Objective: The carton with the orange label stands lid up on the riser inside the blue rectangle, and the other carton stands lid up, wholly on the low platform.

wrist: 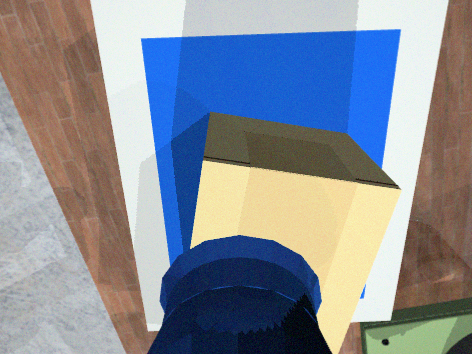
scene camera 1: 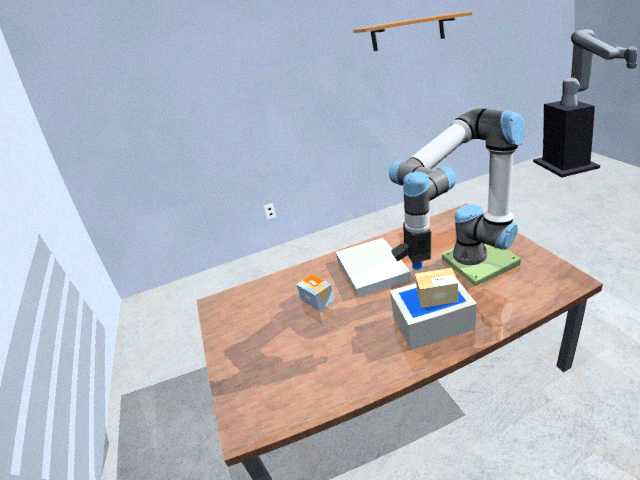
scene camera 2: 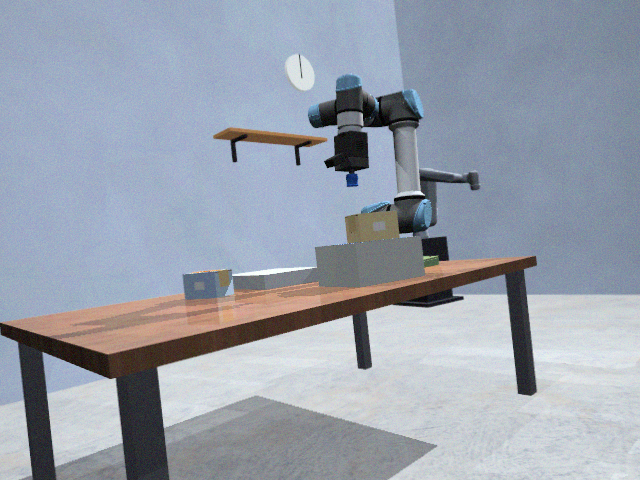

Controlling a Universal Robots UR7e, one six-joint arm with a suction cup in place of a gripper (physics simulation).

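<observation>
The orange-label carton (scene camera 1: pixel 314 292) (scene camera 2: pixel 206 285), pale blue and tan, sits on the table left of the low platform (scene camera 1: pixel 369 260) (scene camera 2: pixel 289 277), its orange label facing up. The other carton, tan (scene camera 1: pixel 436 297) (scene camera 2: pixel 371 227) (wrist: pixel 295 200), sits on the riser (scene camera 1: pixel 442 328) (scene camera 2: pixel 372 263) (wrist: pixel 122 100), turned slightly and covering part of the blue rectangle (scene camera 1: pixel 409 303) (wrist: pixel 270 75). A small white label shows on its top in scene camera 1. My suction cup (scene camera 1: pixel 417 266) (scene camera 2: pixel 352 180) (wrist: pixel 240 260) is off, holds nothing and hangs above the tan carton with a gap. It hides part of that carton's top in the wrist view.
The wooden table (scene camera 1: pixel 289 382) (scene camera 2: pixel 155 330) bears everything. The green base plate (scene camera 1: pixel 496 266) (scene camera 2: pixel 430 260) (wrist: pixel 425 327) under the arm lies behind the riser. The low platform stands behind and left of the riser, close to it. A wall shelf (scene camera 1: pixel 413 22) (scene camera 2: pixel 271 136) hangs far behind.
</observation>
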